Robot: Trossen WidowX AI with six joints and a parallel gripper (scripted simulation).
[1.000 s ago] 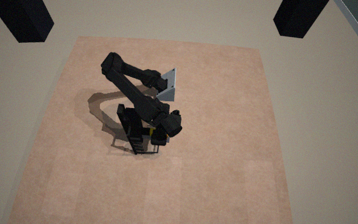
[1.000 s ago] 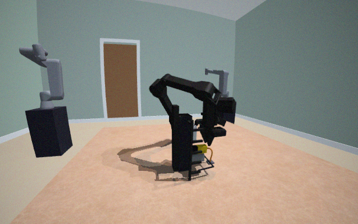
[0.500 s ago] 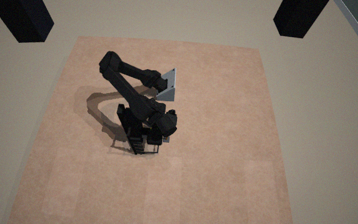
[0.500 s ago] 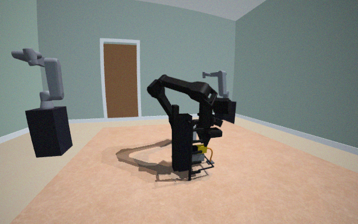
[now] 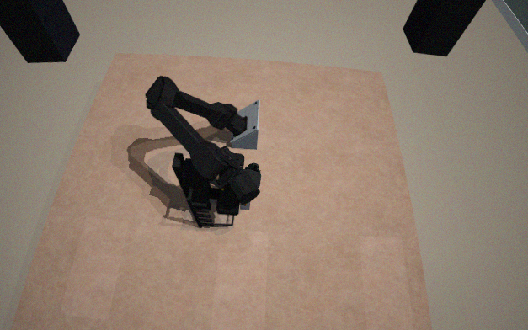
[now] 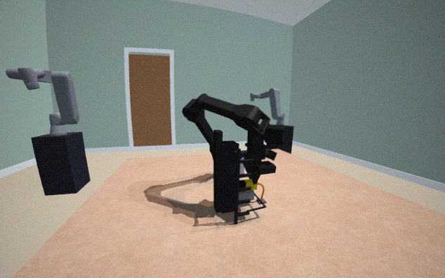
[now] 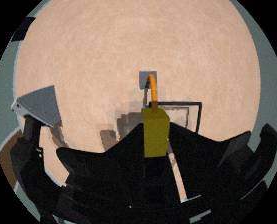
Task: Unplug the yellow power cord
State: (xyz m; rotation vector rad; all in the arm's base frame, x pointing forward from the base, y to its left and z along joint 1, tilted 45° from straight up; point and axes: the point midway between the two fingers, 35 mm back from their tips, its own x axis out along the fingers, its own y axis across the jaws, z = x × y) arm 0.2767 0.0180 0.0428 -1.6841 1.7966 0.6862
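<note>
Now: gripper tip 30 mm to the left of the yellow plug.
</note>
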